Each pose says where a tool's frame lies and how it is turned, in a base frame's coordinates. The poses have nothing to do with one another.
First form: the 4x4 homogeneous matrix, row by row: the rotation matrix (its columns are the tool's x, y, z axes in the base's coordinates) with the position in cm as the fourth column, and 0 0 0 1 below. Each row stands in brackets.
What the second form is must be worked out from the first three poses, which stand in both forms.
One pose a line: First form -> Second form
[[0.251 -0.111 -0.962 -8.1], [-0.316 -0.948 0.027 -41.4], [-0.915 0.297 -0.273 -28.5], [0 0 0 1]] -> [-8.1 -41.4 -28.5], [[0.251 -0.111 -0.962], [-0.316 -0.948 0.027], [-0.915 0.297 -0.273]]
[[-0.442 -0.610 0.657 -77.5], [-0.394 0.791 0.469 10.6], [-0.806 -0.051 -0.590 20.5], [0 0 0 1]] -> [-77.5 10.6 20.5], [[-0.442 -0.610 0.657], [-0.394 0.791 0.469], [-0.806 -0.051 -0.590]]
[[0.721 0.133 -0.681 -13.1], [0.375 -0.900 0.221 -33.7], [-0.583 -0.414 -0.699 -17.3], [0 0 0 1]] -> [-13.1 -33.7 -17.3], [[0.721 0.133 -0.681], [0.375 -0.900 0.221], [-0.583 -0.414 -0.699]]
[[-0.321 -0.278 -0.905 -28.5], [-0.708 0.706 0.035 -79.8], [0.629 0.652 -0.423 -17.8], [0 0 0 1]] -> [-28.5 -79.8 -17.8], [[-0.321 -0.278 -0.905], [-0.708 0.706 0.035], [0.629 0.652 -0.423]]
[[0.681 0.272 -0.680 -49.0], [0.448 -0.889 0.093 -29.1], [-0.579 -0.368 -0.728 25.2], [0 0 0 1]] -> [-49.0 -29.1 25.2], [[0.681 0.272 -0.680], [0.448 -0.889 0.093], [-0.579 -0.368 -0.728]]
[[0.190 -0.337 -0.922 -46.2], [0.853 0.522 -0.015 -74.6], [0.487 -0.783 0.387 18.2], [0 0 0 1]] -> [-46.2 -74.6 18.2], [[0.190 -0.337 -0.922], [0.853 0.522 -0.015], [0.487 -0.783 0.387]]
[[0.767 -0.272 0.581 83.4], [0.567 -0.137 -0.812 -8.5], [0.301 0.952 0.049 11.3], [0 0 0 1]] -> [83.4 -8.5 11.3], [[0.767 -0.272 0.581], [0.567 -0.137 -0.812], [0.301 0.952 0.049]]
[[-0.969 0.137 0.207 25.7], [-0.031 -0.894 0.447 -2.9], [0.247 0.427 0.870 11.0], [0 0 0 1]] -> [25.7 -2.9 11.0], [[-0.969 0.137 0.207], [-0.031 -0.894 0.447], [0.247 0.427 0.870]]
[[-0.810 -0.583 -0.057 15.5], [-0.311 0.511 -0.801 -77.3], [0.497 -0.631 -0.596 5.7], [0 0 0 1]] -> [15.5 -77.3 5.7], [[-0.810 -0.583 -0.057], [-0.311 0.511 -0.801], [0.497 -0.631 -0.596]]
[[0.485 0.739 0.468 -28.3], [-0.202 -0.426 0.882 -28.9], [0.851 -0.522 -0.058 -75.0], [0 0 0 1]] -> [-28.3 -28.9 -75.0], [[0.485 0.739 0.468], [-0.202 -0.426 0.882], [0.851 -0.522 -0.058]]
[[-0.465 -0.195 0.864 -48.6], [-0.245 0.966 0.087 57.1], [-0.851 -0.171 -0.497 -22.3], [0 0 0 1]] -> [-48.6 57.1 -22.3], [[-0.465 -0.195 0.864], [-0.245 0.966 0.087], [-0.851 -0.171 -0.497]]
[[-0.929 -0.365 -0.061 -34.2], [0.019 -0.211 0.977 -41.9], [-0.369 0.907 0.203 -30.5], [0 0 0 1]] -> [-34.2 -41.9 -30.5], [[-0.929 -0.365 -0.061], [0.019 -0.211 0.977], [-0.369 0.907 0.203]]
